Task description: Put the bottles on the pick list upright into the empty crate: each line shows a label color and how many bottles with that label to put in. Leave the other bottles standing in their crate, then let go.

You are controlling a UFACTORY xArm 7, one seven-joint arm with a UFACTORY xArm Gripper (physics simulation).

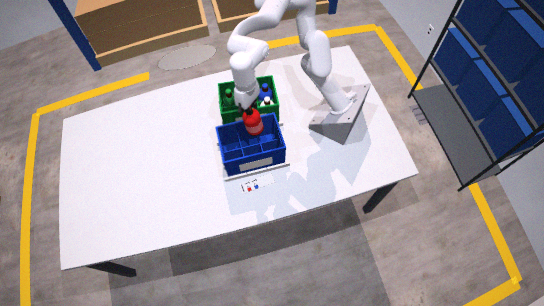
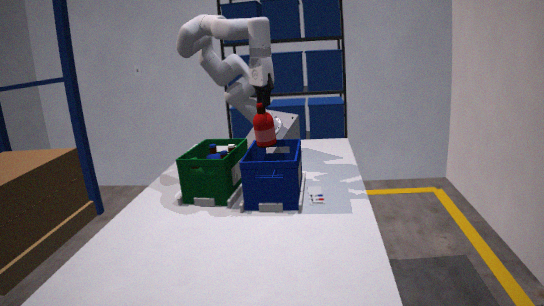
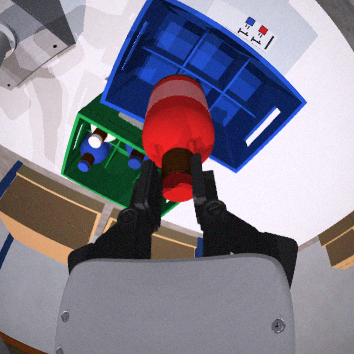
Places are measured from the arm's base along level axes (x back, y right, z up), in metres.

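Pixels of known places: gripper, fingertip midpoint: (image 1: 251, 110) (image 2: 263, 105) (image 3: 175, 170); arm's base, origin of the base link: (image 1: 341, 106).
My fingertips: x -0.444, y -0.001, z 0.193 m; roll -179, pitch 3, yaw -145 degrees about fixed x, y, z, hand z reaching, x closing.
Observation:
Ahead of a thing's pixels: the offset from my fingertips to its top centre. Level surfaces: height alone.
My gripper (image 1: 248, 107) (image 2: 261, 104) (image 3: 175, 170) is shut on the neck of a red bottle {dz +0.010, dx +0.000, dy +0.006 m} (image 1: 253, 121) (image 2: 264, 128) (image 3: 178, 120), held upright over the blue crate {dz -0.158, dx -0.026, dy -0.022 m} (image 1: 278, 158) (image 2: 270, 191) (image 3: 225, 145), its base near rim height. The blue crate's visible compartments are empty; the bottle hides part of them. In the green crate {dz -0.158, dx +0.040, dy +0.208 m} (image 1: 225, 116) (image 2: 205, 181) (image 3: 100, 183) stand a blue bottle {dz -0.170, dx +0.138, dy +0.233 m} (image 1: 265, 93) (image 3: 97, 151), a white-capped bottle {dz -0.170, dx +0.118, dy +0.151 m} (image 1: 266, 102) (image 3: 96, 139), a green bottle {dz -0.170, dx -0.040, dy +0.267 m} (image 1: 229, 95) and another blue-capped bottle {dz -0.170, dx +0.029, dy +0.167 m} (image 3: 135, 162). The pick list {dz -0.331, dx -0.055, dy -0.167 m} (image 1: 257, 184) (image 2: 316, 196) (image 3: 257, 34) shows red and blue squares; its tally marks are too small to read surely.
The green crate stands close beside the blue one on the white table {dz -0.333 m} (image 1: 125, 175) (image 2: 200, 255). Low grey holders (image 1: 257, 172) (image 2: 270, 207) edge the crates. The arm's angled base (image 1: 340, 125) stands beside the crates. A shelf with blue bins stands beyond the table.

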